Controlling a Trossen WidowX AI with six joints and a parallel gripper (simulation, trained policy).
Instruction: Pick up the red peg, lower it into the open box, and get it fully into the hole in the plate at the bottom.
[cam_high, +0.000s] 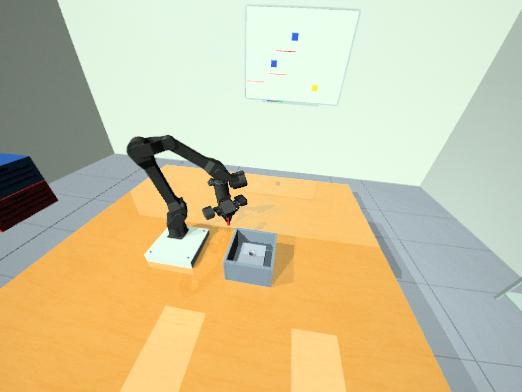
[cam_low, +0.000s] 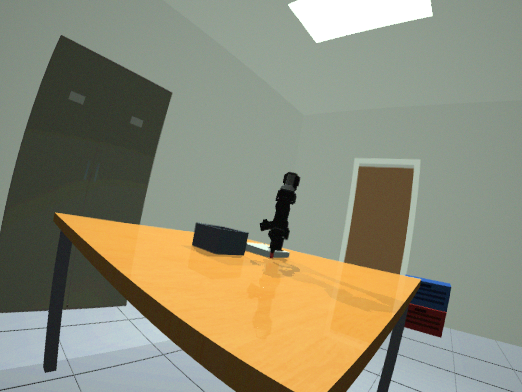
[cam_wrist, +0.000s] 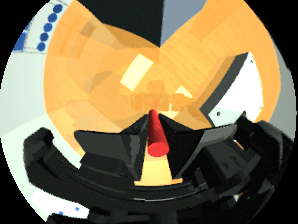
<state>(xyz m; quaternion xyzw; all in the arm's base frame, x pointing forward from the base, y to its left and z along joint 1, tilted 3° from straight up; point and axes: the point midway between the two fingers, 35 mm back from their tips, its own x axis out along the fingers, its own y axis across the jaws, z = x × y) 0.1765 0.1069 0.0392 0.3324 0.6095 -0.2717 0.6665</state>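
The grey plate is 17 cm to the right of my gripper tip, 14 cm ahead of it and 1 cm above it. The rest, counted from my gripper tip: grey box: 17 cm to the right, 14 cm ahead, 1 cm below; then red peg: 2 cm above.
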